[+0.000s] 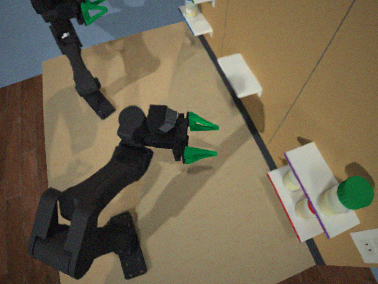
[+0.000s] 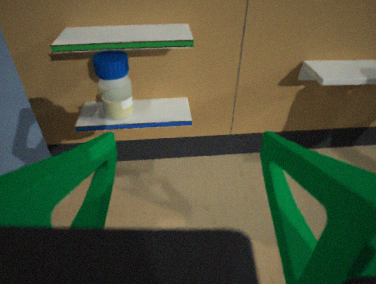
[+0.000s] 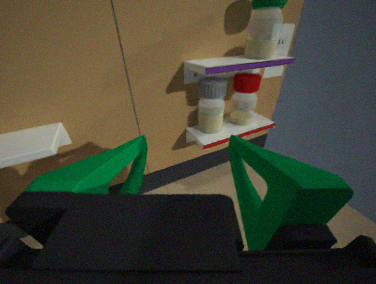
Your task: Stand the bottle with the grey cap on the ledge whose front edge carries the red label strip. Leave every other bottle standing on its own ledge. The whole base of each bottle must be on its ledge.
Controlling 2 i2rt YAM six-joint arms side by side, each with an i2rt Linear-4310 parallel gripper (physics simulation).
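Frame: origin at the left arm's base, x ahead, y right, z down, level; centimetres.
Seen in the pictures: left gripper, fingertip midpoint: (image 1: 107, 3) (image 2: 188, 142); right gripper, fingertip midpoint: (image 1: 218, 140) (image 3: 187, 141); left arm's base, link origin: (image 1: 96, 101); right arm's base, link origin: (image 1: 128, 244).
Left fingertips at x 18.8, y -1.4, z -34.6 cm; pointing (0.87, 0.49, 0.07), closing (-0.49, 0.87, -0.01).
Observation:
Offsets run from my left fingertips to a thing's middle. "spot": to the spot under its first point.
The grey-capped bottle @[dx +3.8, dy +76.1, dz +13.3 cm] (image 1: 291, 181) (image 3: 211, 112) stands upright at the left part of the red-strip ledge @[dx +0.7, dy +80.4, dz +19.2 cm] (image 1: 287, 197) (image 3: 240, 136); its visible base rests on the ledge top. The red-capped bottle @[dx +0.0, dy +83.5, dz +13.3 cm] (image 1: 303, 209) (image 3: 244, 101) stands beside it, apart, on the same ledge. The green-capped bottle @[dx -1.5, dy +83.7, dz -0.7 cm] (image 1: 355, 192) (image 3: 265, 30) stands on the purple-strip ledge @[spot: dx +3.8, dy +73.5, dz +4.5 cm] (image 1: 305, 155) (image 3: 250, 66) above. The blue-capped bottle @[dx +33.0, dy +4.3, dz +13.3 cm] (image 1: 191, 9) (image 2: 116, 92) stands on the blue-strip ledge @[dx +32.3, dy +6.9, dz +19.2 cm] (image 1: 200, 25) (image 2: 162, 111). My right gripper (image 1: 217, 141) (image 3: 187, 141) is open, away from the bottles. My left gripper (image 2: 188, 142) is open and empty.
A green-strip ledge @[dx +32.3, dy +6.9, dz +5.2 cm] (image 2: 125, 36) is above the blue-capped bottle. Another ledge @[dx +16.5, dy +43.7, dz +12.2 cm] (image 1: 240, 75) (image 2: 345, 72) (image 3: 30, 142) is on the wall between the two groups. A socket plate @[spot: dx -1.6, dy +95.8, dz +6.5 cm] (image 1: 367, 246) (image 3: 284, 40) is on the wall near the purple-strip ledge. The upper ledge overhangs the grey-capped bottle.

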